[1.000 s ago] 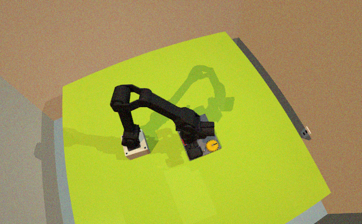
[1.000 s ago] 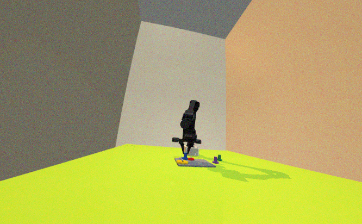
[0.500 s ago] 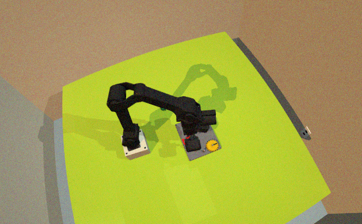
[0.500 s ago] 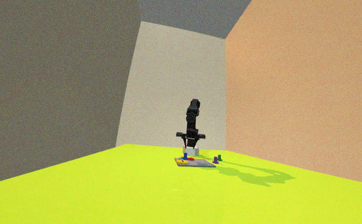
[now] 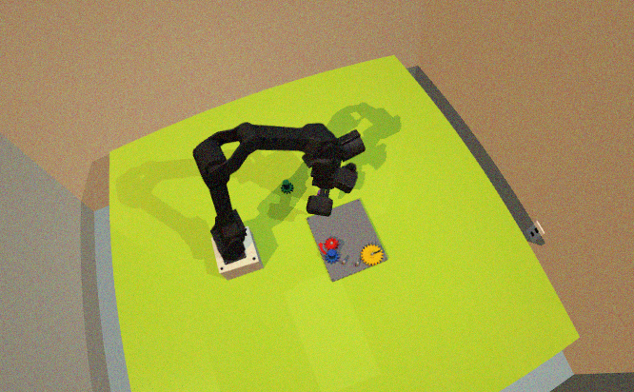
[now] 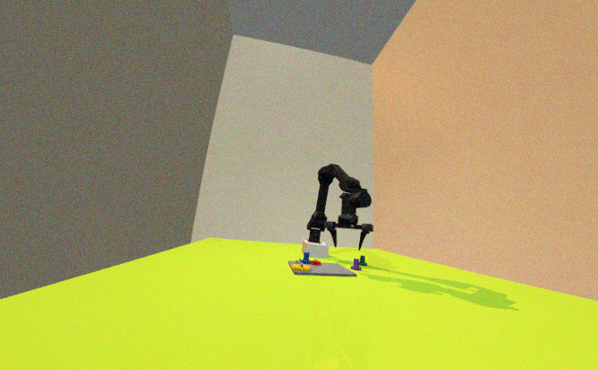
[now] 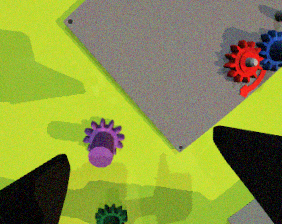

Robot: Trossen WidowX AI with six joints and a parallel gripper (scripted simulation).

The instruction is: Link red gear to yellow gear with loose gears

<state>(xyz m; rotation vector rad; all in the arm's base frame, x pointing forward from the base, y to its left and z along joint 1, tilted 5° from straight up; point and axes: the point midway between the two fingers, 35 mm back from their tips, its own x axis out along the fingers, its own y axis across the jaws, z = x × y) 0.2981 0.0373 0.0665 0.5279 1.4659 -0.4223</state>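
Right now my gripper tip is 60 mm above the purple gear and 40 mm to the right of it. The rest, counted from my gripper tip: blue gear 150 mm to the right, 50 mm below, 50 mm behind; then green gear 120 mm to the left, 80 mm behind, 60 mm below; then red gear 110 mm to the right, 60 mm below, 40 mm behind.
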